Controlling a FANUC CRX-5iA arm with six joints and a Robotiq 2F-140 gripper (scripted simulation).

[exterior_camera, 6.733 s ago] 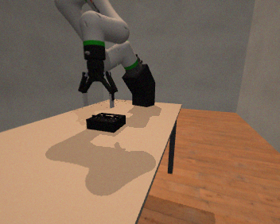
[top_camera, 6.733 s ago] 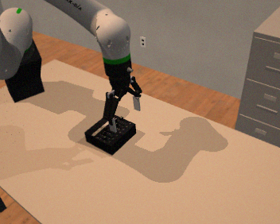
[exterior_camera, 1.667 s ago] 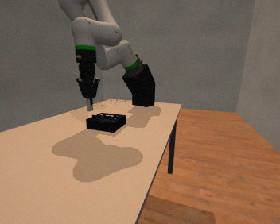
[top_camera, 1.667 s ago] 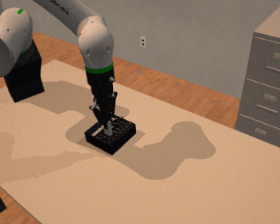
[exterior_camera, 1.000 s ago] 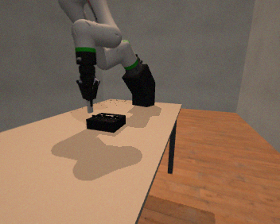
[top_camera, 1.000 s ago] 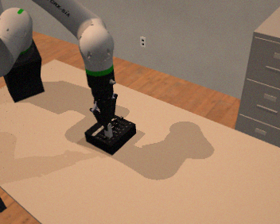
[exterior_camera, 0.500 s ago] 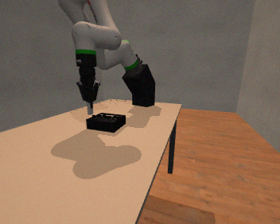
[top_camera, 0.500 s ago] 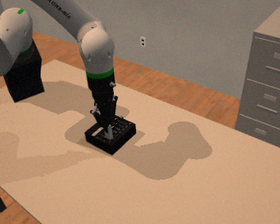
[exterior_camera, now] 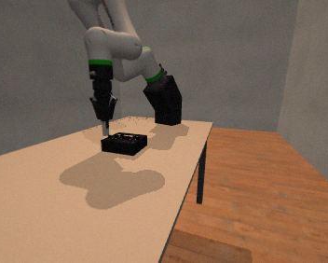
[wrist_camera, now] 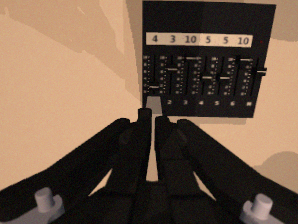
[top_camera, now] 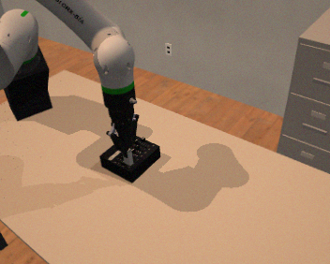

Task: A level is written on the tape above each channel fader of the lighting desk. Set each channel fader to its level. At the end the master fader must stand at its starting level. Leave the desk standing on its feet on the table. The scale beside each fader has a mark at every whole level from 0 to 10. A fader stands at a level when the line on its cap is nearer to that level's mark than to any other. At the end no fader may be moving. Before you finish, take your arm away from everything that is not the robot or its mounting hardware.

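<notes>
Now: hand 20 mm past the channel 1 cap and 40 mm above it. Round my hand: cap 4: 30 mm behind, 70 mm to the left, 40 mm below; then cap 2: 50 mm behind, 20 mm to the left, 40 mm below; then cap 3: 60 mm behind, 50 mm to the left, 40 mm below.
</notes>
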